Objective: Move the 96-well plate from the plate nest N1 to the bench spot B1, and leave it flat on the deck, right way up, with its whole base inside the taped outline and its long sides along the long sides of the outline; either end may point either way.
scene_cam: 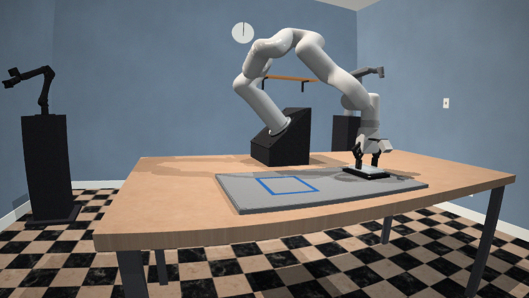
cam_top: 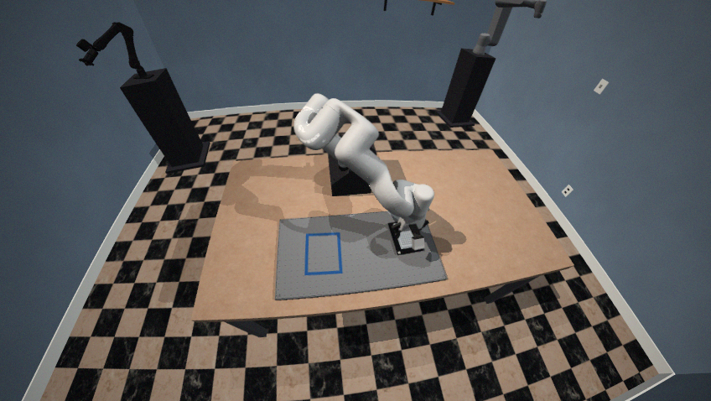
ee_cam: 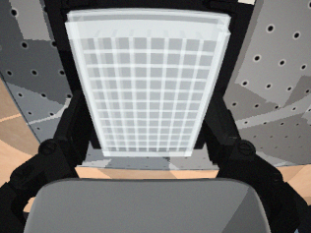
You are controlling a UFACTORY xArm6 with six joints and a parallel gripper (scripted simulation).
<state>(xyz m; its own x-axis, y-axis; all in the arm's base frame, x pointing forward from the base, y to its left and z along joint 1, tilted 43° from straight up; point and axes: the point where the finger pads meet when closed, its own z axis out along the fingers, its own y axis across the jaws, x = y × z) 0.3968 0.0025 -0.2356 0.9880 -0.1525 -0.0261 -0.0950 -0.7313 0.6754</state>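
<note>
Right now the black plate nest N1 is 3 cm below my hand. From my hand the other things lie so: 96-well plate (1 cm below).
</note>
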